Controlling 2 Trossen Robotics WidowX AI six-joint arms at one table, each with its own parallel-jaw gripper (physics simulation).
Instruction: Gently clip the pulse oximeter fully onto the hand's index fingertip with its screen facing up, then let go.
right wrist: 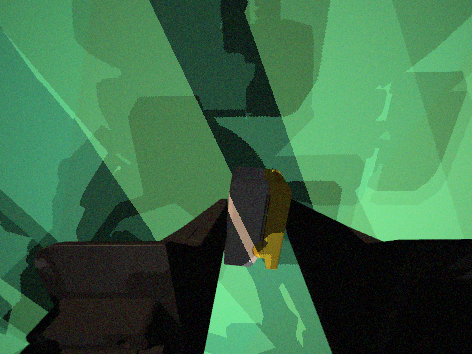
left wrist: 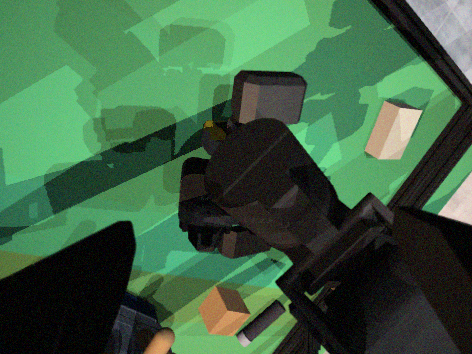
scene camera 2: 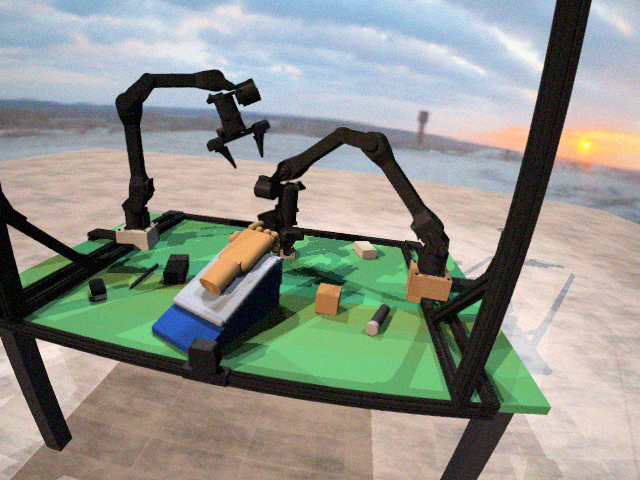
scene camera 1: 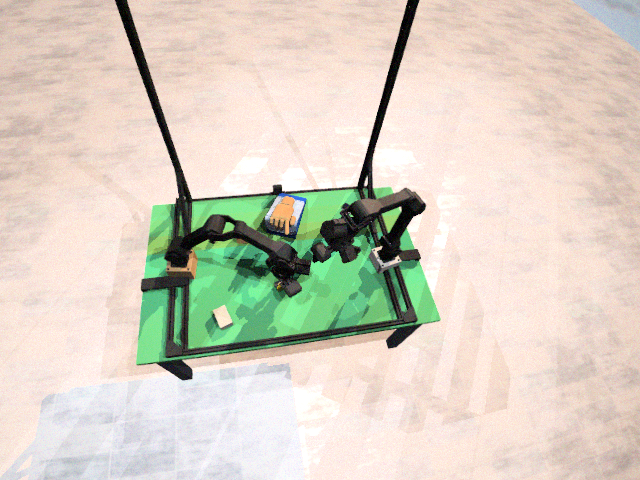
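Pixels of known places: left gripper, fingertip midpoint: (left wrist: 264, 227) (scene camera 2: 249, 162); right gripper, fingertip midpoint: (right wrist: 255, 205) (left wrist: 222, 138) (scene camera 2: 283, 252) (scene camera 1: 283, 283); left arm's base at its link origin: (scene camera 2: 137, 226) (scene camera 1: 386, 255); right arm's base at its link origin: (scene camera 2: 430, 270) (scene camera 1: 180, 260).
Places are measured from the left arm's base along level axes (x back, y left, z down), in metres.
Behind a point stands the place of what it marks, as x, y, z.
The pulse oximeter (right wrist: 248, 215) @(-0.463, -0.049, 0.028) (left wrist: 214, 131) @(-0.445, -0.032, 0.030) (scene camera 1: 279, 285) @(-0.486, -0.033, 0.028), grey with a yellow side, is on its side, grey and yellow parts side by side; its screen cannot be made out. My right gripper (right wrist: 255, 205) @(-0.465, -0.044, 0.044) (scene camera 1: 289, 281) @(-0.465, -0.044, 0.044) is shut on it, a finger against each side, low over the table's middle front in scene camera 1. The orange hand (scene camera 1: 283, 208) @(-0.367, -0.327, -0.082) (scene camera 2: 242, 252) @(-0.370, -0.339, -0.079) lies on a white pad on a blue wedge, its extended index finger (scene camera 1: 287, 227) (left wrist: 161, 341) apart from the oximeter. My left gripper (scene camera 1: 334, 254) (scene camera 2: 248, 161) @(-0.346, 0.019, -0.213) is open and empty, high above the table.
A beige block (scene camera 1: 222, 316) @(-0.737, 0.018, 0.028) (scene camera 2: 365, 250) @(-0.726, -0.025, 0.030) (left wrist: 393, 130) @(-0.716, 0.020, 0.029) lies at the front left in scene camera 1. An orange cube (scene camera 2: 327, 298) @(-0.558, -0.348, 0.018) (left wrist: 223, 311) @(-0.546, -0.300, 0.014) and a dark cylinder (scene camera 2: 377, 320) @(-0.659, -0.408, 0.033) (left wrist: 261, 323) @(-0.663, -0.376, 0.039) lie beside the wedge (scene camera 2: 253, 307) @(-0.399, -0.399, 0.015). A black box (scene camera 2: 176, 268) @(-0.192, -0.224, 0.025) and a pen (scene camera 2: 143, 276) @(-0.104, -0.226, 0.052) lie on its other side.
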